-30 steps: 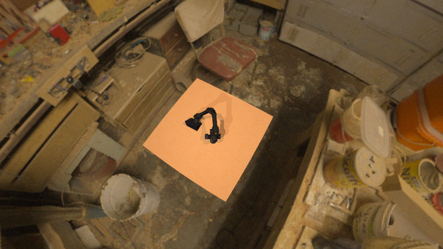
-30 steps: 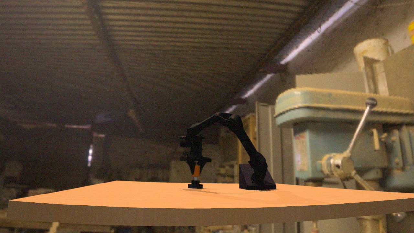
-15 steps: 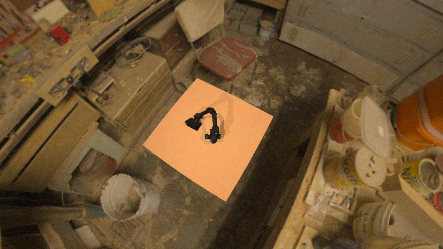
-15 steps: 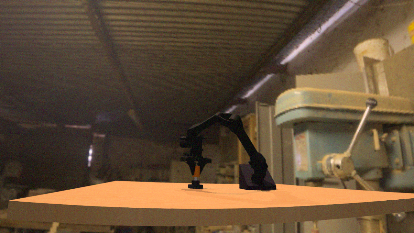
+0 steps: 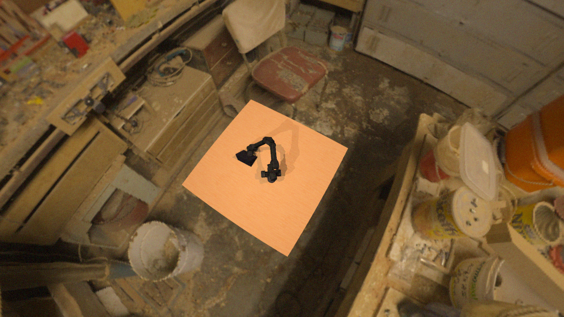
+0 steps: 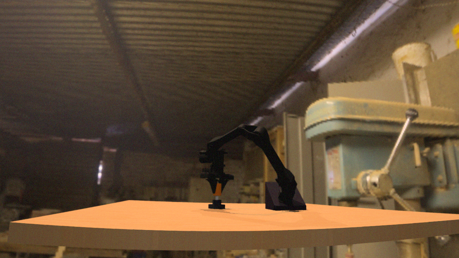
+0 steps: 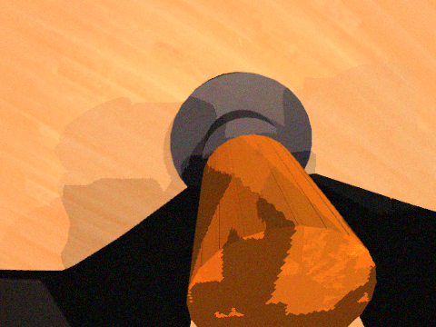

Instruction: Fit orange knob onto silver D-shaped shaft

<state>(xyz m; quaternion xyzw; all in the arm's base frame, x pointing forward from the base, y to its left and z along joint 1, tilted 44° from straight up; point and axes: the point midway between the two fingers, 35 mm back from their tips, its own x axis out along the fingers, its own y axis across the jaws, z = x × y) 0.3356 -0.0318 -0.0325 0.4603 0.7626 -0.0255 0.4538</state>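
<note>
Now: the orange knob 30 mm above my gripper tip. Also, from my gripper tip: round pedestal 40 mm below.
</note>
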